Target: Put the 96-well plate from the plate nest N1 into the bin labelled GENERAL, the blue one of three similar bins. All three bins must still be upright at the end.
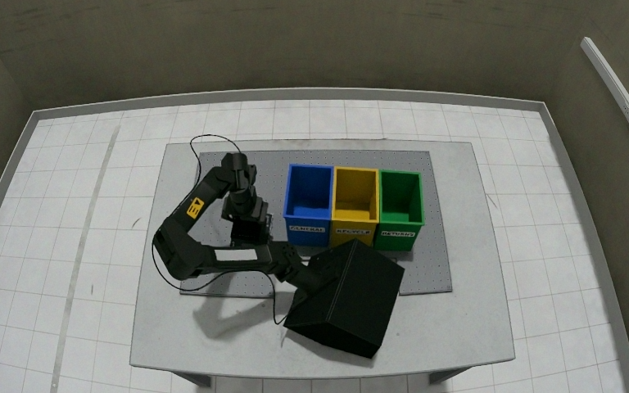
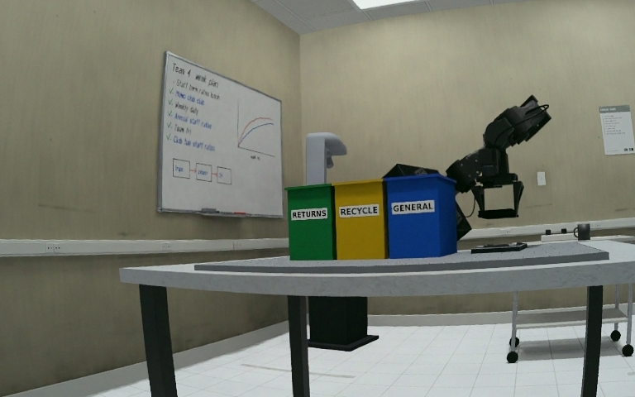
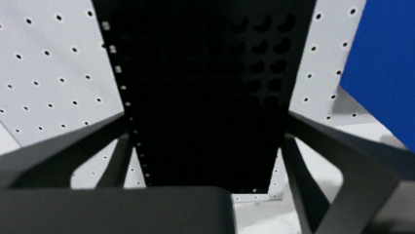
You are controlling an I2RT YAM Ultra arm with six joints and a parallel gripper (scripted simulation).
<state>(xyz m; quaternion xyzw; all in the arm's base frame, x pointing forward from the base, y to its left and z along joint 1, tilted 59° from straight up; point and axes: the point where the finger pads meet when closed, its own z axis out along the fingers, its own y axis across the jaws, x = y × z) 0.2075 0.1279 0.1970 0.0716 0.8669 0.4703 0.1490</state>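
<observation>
The plate nest N1 is 8 cm below my hand. From my hand the other things lie so: yellow recycle bin (31 cm to the right, 8 cm ahead); then black 96-well plate (1 cm ahead); then blue general bin (18 cm to the right, 7 cm ahead).
</observation>
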